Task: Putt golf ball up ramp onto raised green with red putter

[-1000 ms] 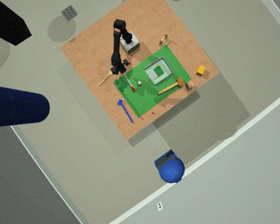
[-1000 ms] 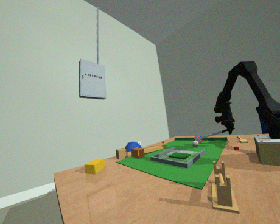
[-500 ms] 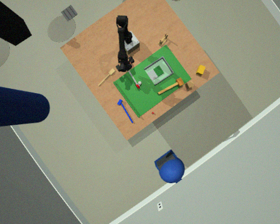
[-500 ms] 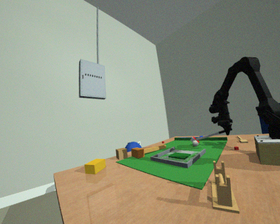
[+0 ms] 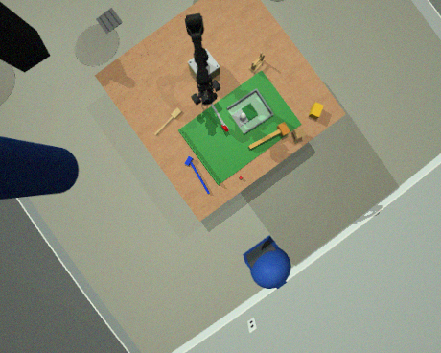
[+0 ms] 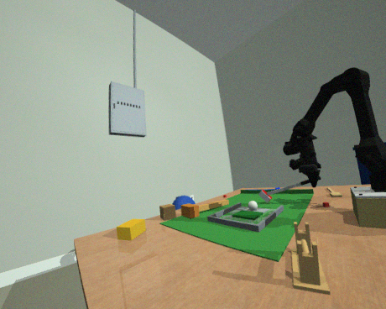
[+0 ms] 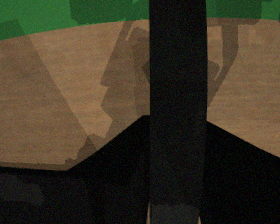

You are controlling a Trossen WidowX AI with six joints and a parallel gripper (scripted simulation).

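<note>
Now: the red putter 120 mm ahead of my gripper tip, 10 mm to the left of it and 10 mm below it. Round my gripper tip: green mat: 270 mm ahead, 110 mm to the left, 80 mm below; blue putter: 400 mm ahead, 320 mm to the right, 70 mm below; white golf ball: 220 mm ahead, 160 mm to the left, 50 mm below.
</note>
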